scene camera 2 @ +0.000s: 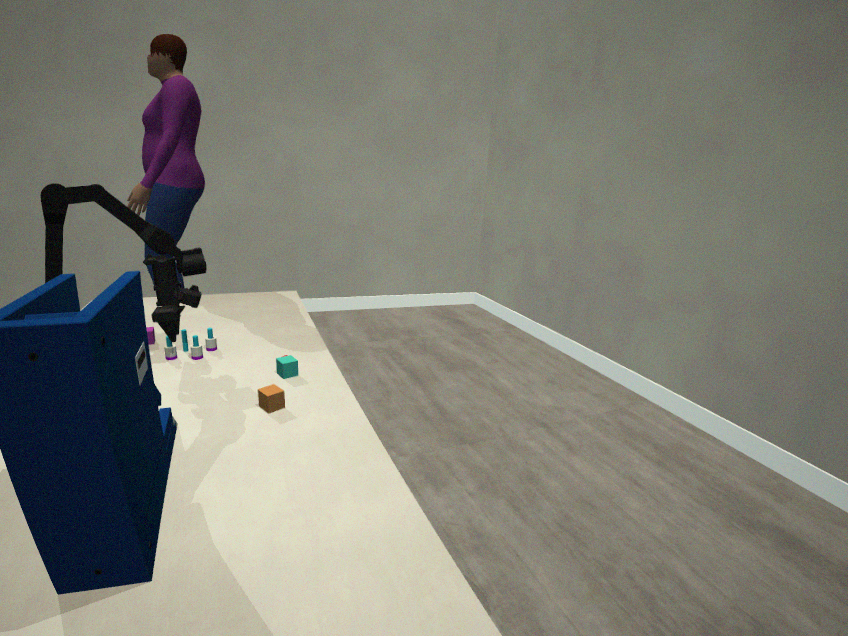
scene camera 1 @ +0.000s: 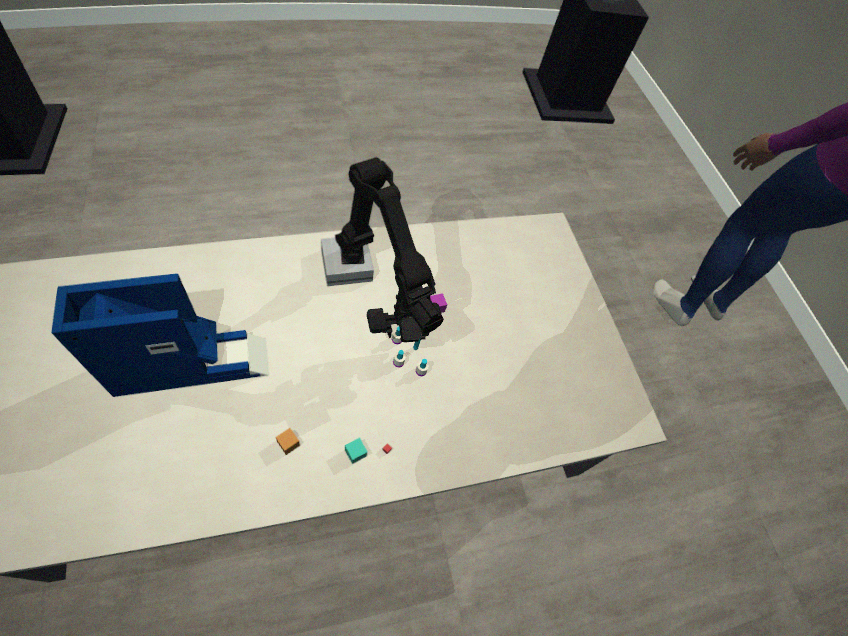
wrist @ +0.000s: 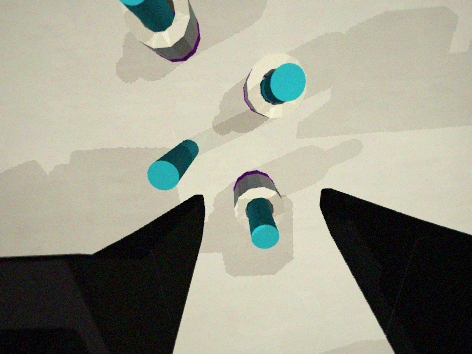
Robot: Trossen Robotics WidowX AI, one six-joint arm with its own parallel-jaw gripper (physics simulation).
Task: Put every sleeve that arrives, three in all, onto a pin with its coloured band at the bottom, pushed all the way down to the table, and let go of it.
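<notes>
A white-grey sleeve [scene camera 1: 396, 338] [scene camera 2: 170, 352] [wrist: 254, 185] sits low on a teal pin, its purple band at the bottom, at table level. My gripper [scene camera 2: 172, 338] [wrist: 261, 200] is open and empty, its fingertips apart on either side of that pin in the wrist view and above the sleeve. A second sleeve [scene camera 1: 398, 361] [scene camera 2: 196, 352] [wrist: 254, 94] and a third sleeve [scene camera 1: 421, 370] [scene camera 2: 210, 344] [wrist: 176, 49] stand on their pins, purple bands down at the table. A bare teal pin [scene camera 1: 416, 345] [scene camera 2: 184, 340] [wrist: 176, 162] stands beside them. In scene camera 1 the fingertips are hidden.
A blue feeder [scene camera 1: 136, 355] [scene camera 2: 68, 438] with a short chute stands at the table's left. A magenta block [scene camera 1: 439, 301] [scene camera 2: 150, 335] is behind the pins. An orange cube [scene camera 1: 287, 440] [scene camera 2: 271, 398], a teal cube [scene camera 1: 356, 450] [scene camera 2: 287, 366] and a small red cube [scene camera 1: 387, 448] lie near the front edge.
</notes>
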